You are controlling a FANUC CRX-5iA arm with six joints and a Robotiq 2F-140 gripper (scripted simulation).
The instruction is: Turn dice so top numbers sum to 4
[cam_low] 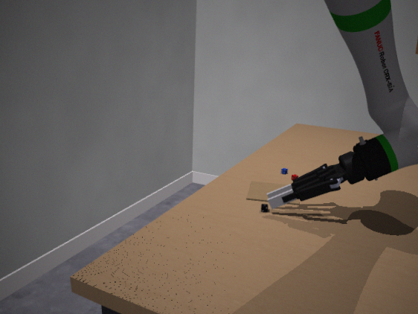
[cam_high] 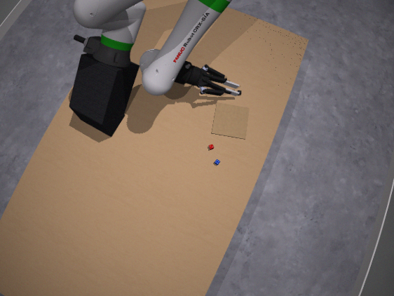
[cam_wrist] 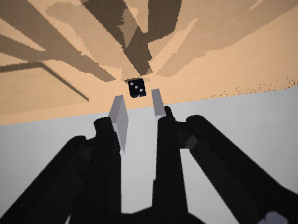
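My hand is 4 cm short of the black die, 2 cm to the right of it and 3 cm above it. From my hand the other things lie so: red die 4 cm ahead, 26 cm to the right, 3 cm below; blue die 9 cm ahead, 30 cm to the right, 3 cm below; tan mat 6 cm ahead, 11 cm to the right, 4 cm below.
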